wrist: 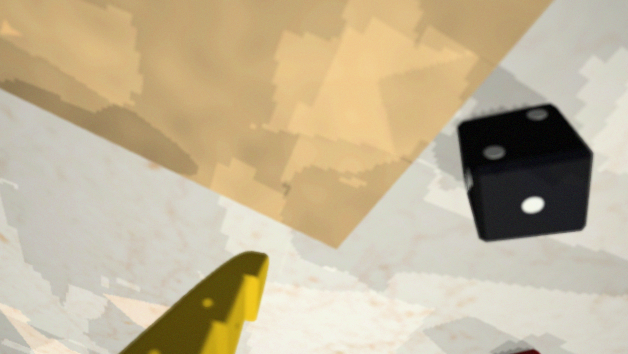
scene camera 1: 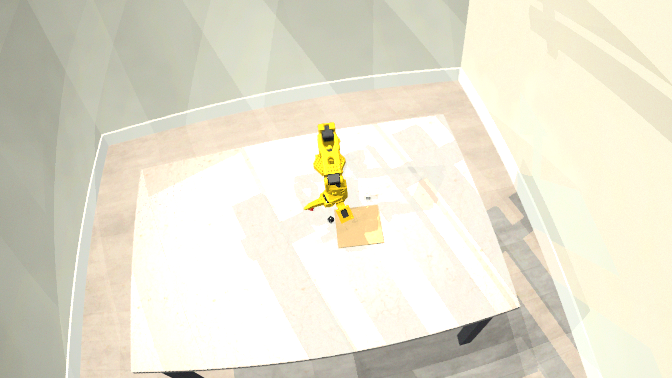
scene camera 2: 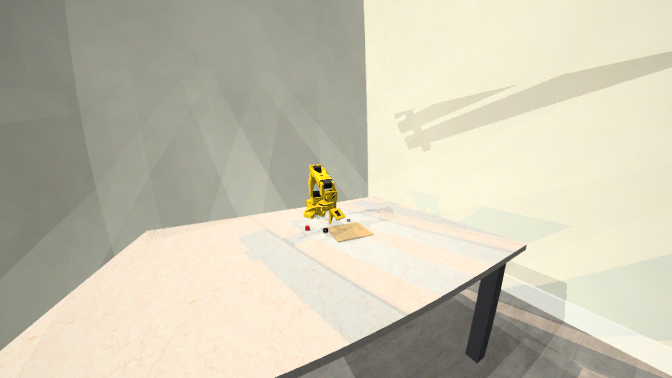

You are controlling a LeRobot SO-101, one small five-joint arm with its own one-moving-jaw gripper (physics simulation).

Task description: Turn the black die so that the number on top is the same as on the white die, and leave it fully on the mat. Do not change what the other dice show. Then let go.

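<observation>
Visible to me: a tan mat (scene camera 1: 365, 228), which also appears in the wrist view (wrist: 309, 120), and a black die (wrist: 527, 172).
</observation>
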